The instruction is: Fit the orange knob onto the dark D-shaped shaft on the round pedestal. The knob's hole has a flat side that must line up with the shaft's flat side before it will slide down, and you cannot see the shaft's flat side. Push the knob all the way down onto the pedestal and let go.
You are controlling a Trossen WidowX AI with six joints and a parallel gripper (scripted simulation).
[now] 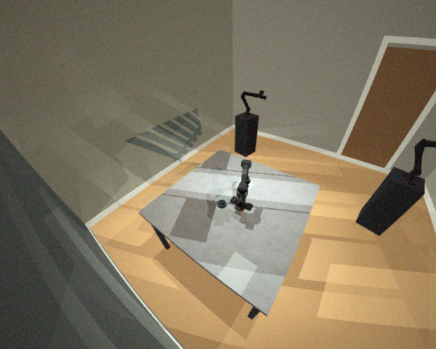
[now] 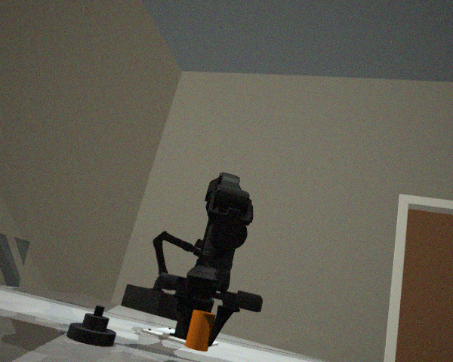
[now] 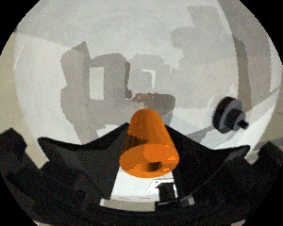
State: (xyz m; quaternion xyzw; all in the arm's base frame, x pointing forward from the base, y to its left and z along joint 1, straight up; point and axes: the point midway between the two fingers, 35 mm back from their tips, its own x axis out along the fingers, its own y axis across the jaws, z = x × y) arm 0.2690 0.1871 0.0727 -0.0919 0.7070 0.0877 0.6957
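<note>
The round pedestal is 18 cm to the right of my gripper tip, 6 cm ahead of it and 1 cm below it. Also, from my gripper tip: orange knob (2 cm above).
</note>
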